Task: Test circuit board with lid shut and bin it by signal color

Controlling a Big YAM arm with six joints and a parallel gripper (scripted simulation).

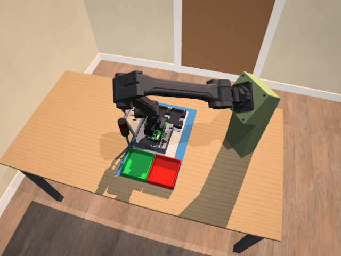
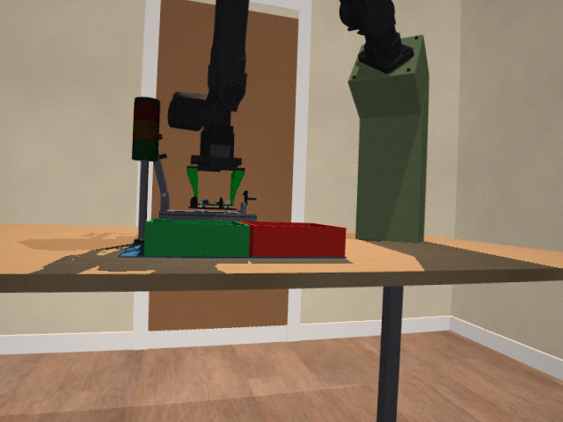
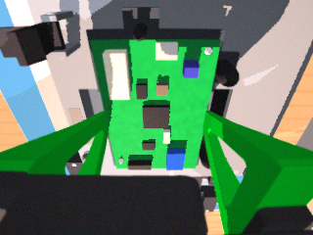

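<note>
Now: the green circuit board right at my hand. Round my hand: latch hook (70 mm behind, 50 mm to the left, 10 mm above); then tester plate (10 mm to the left, 10 mm below); then tester lid (120 mm ahead, 20 mm to the left, 100 mm above).
</note>
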